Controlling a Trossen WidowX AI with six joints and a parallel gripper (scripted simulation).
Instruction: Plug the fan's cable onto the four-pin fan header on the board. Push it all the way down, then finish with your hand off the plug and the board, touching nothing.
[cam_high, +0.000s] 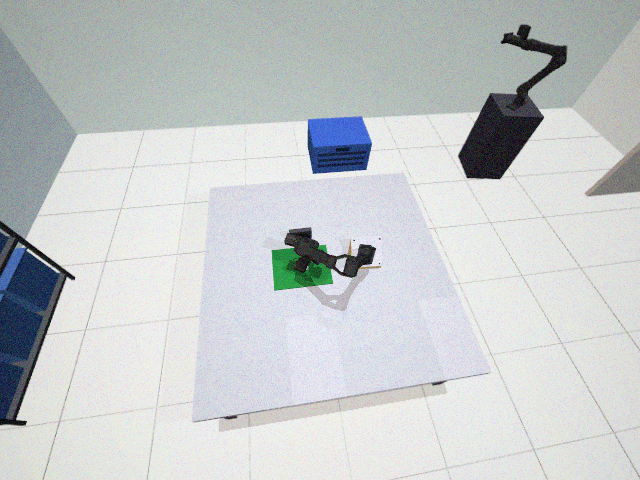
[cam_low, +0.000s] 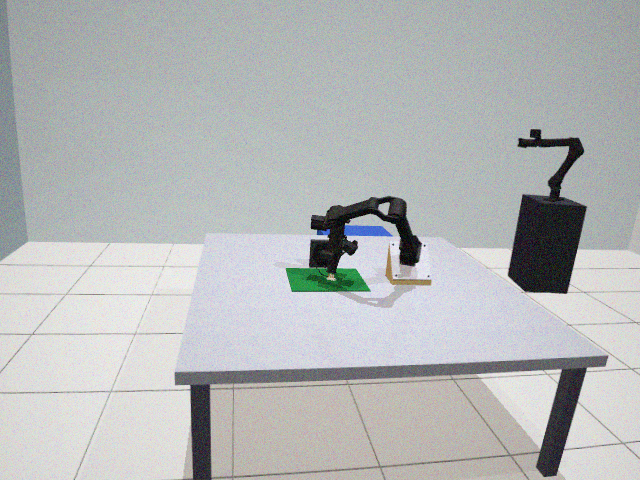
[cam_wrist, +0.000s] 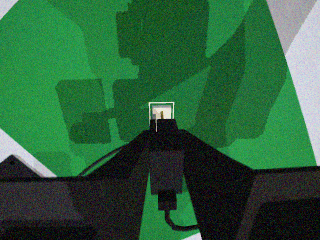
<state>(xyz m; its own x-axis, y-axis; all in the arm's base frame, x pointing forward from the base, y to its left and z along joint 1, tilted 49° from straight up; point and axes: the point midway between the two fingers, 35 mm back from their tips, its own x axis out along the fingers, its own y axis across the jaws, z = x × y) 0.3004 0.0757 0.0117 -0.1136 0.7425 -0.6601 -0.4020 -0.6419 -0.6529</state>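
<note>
Now: the white four-pin header 50 mm below my gripper tip and 10 mm ahead of it. The rest, counted from my gripper tip: green board: 60 mm below, 30 mm ahead, 10 mm to the right; then black fan: 160 mm to the right, 40 mm ahead, 10 mm above; then dark fan plug: 10 mm ahead, 10 mm above.
</note>
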